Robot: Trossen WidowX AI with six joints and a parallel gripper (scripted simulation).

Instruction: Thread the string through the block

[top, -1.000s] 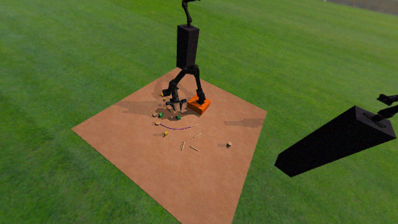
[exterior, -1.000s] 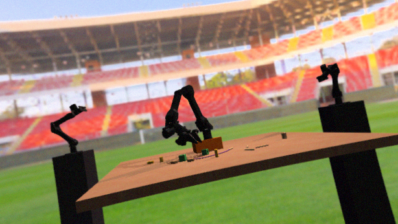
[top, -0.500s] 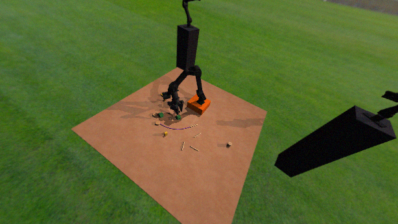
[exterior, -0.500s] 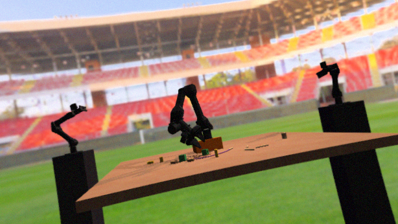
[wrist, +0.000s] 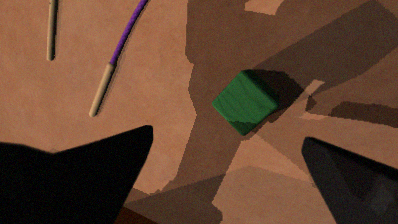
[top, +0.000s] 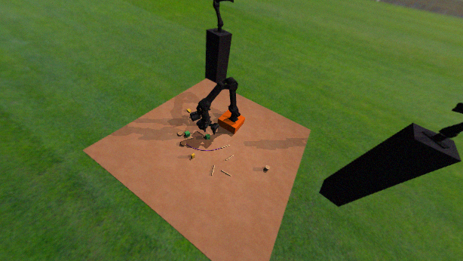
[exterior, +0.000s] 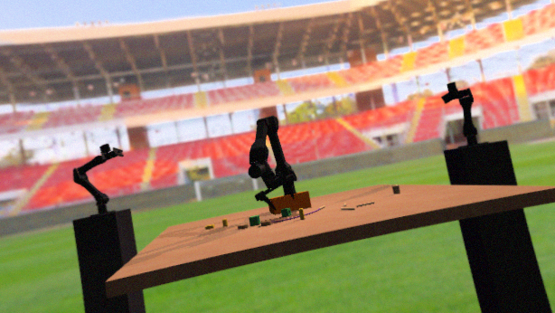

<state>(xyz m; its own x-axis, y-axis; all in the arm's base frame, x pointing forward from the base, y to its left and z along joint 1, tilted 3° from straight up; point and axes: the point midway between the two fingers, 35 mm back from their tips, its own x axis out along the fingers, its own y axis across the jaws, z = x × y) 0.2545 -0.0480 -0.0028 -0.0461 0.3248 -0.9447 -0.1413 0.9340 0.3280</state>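
Right now my gripper tip is 15 cm to the right of the thin wooden stick, 4 cm above it and 1 cm past it. The rest, counted from my gripper tip: green cube (13 cm to the right, 12 cm ahead, 3 cm below); yellow piece (22 cm ahead, 6 cm to the left, 3 cm below); round wooden button (19 cm ahead, 8 cm to the right, 4 cm below).
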